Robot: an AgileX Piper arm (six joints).
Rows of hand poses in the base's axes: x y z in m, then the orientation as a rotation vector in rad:
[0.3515 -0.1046 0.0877 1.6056 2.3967 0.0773]
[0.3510 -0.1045 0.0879 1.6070 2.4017 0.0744]
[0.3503 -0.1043 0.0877 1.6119 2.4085 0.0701]
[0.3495 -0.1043 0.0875 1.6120 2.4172 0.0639]
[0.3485 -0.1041 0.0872 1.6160 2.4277 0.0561]
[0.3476 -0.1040 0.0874 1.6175 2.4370 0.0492]
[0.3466 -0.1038 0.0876 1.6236 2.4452 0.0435]
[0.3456 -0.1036 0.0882 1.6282 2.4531 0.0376]
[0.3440 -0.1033 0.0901 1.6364 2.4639 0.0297]
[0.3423 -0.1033 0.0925 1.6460 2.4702 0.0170]
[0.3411 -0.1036 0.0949 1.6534 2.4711 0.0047]
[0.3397 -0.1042 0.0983 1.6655 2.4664 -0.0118]
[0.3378 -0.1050 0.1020 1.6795 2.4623 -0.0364]
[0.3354 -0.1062 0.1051 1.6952 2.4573 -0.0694]
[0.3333 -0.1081 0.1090 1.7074 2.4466 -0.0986]
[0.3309 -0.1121 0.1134 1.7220 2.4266 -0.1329]
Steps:
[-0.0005 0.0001 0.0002 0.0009 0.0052 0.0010]
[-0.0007 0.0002 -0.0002 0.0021 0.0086 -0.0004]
[-0.0008 0.0000 -0.0002 0.0000 0.0085 0.0029]
[-0.0010 0.0002 -0.0003 0.0013 0.0121 0.0013]
[-0.0009 0.0001 0.0002 0.0004 0.0098 0.0023]
[-0.0010 0.0002 0.0002 0.0023 0.0106 -0.0006]
[-0.0010 0.0002 0.0006 0.0016 0.0098 0.0001]
[-0.0016 0.0003 0.0019 0.0030 0.0142 -0.0009]
[-0.0017 0.0000 0.0024 -0.0011 0.0133 -0.0037]
[-0.0012 -0.0003 0.0024 -0.0039 0.0084 -0.0045]
[-0.0014 -0.0006 0.0034 -0.0070 0.0081 -0.0094]
[-0.0019 -0.0008 0.0037 -0.0104 0.0126 -0.0106]
[-0.0024 -0.0012 0.0031 -0.0145 0.0162 -0.0123]
[-0.0021 -0.0019 0.0039 -0.0161 0.0095 -0.0122]
[-0.0024 -0.0040 0.0044 -0.0220 0.0066 -0.0172]

